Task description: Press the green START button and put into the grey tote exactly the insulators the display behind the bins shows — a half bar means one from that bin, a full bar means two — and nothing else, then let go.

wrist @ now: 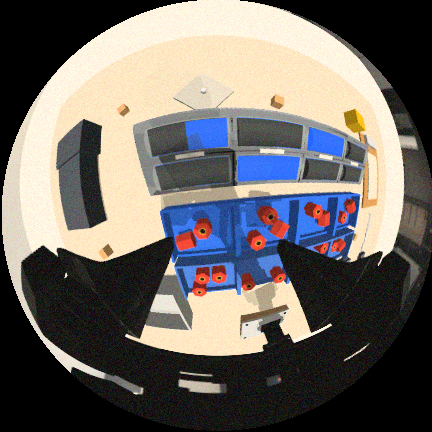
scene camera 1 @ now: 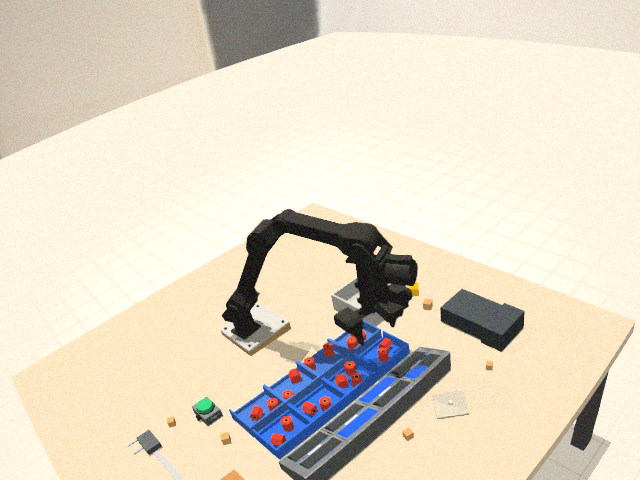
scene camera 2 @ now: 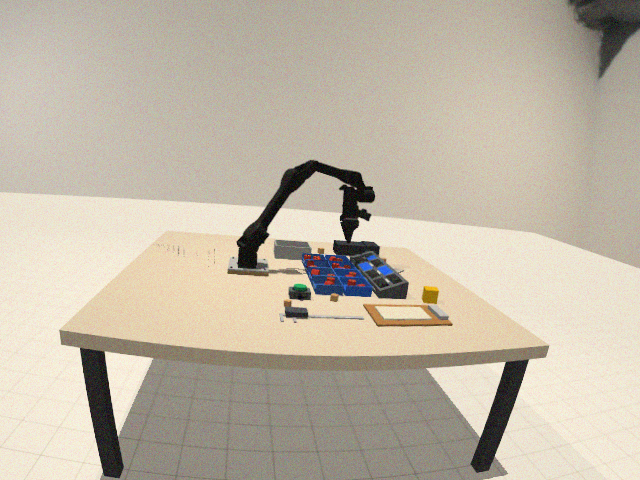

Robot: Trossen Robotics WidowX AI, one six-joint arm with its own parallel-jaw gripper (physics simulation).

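Frame: origin at the arm's base, x left, y back, z up, level; centimetres.
Where they show: gripper, fingertip midpoint: (wrist: 226, 244) (scene camera 1: 377, 335) (scene camera 2: 347, 241); arm's base, link origin: (wrist: 269, 325) (scene camera 1: 246, 329) (scene camera 2: 246, 265).
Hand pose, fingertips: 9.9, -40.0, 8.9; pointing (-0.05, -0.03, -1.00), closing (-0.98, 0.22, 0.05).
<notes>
Each offset is from my fingertips to the top centre of the thing, as dx, dy, dz. "spot": to the spot under its first point.
My gripper (scene camera 1: 377, 332) (scene camera 2: 348, 240) (wrist: 226, 244) is open and empty above the tote-side end of the blue bins {-29.0, +4.9, -7.7} (scene camera 1: 276, 451) (scene camera 2: 357, 291) (wrist: 233, 220). Red insulators lie in the bins; in the wrist view the far-left bin holds two, one an insulator {+2.9, +1.6, -7.9} (wrist: 202, 228), and its neighbour holds three, one an insulator {-5.3, +5.4, -7.9} (wrist: 256, 240). The display (scene camera 1: 385, 423) (scene camera 2: 397, 289) (wrist: 143, 172) shows, in the wrist view's top row from left, half, dark, full, dark; its bottom row shows dark, full, dark, dark. The grey tote {+17.7, +18.7, -5.7} (scene camera 1: 339, 304) (scene camera 2: 292, 250) (wrist: 180, 300) is partly hidden. The green START button {-36.2, +25.2, -7.1} (scene camera 1: 205, 405) (scene camera 2: 299, 287) is beyond the bins' other end.
A dark box {+26.5, -13.1, -5.5} (scene camera 1: 480, 317) (scene camera 2: 356, 246) (wrist: 80, 185) stands past the display's end. A flat plate {-1.2, -20.9, -10.5} (scene camera 1: 451, 405) (wrist: 202, 95) lies behind the display. Small wooden cubes, a yellow block {-39.8, -18.6, -6.6} (scene camera 2: 430, 294) (wrist: 354, 120), a caliper {-54.1, +21.9, -9.2} (scene camera 1: 148, 442) (scene camera 2: 296, 312) and a clipboard {spot: -55.5, +7.4, -10.8} (scene camera 2: 374, 319) lie around.
</notes>
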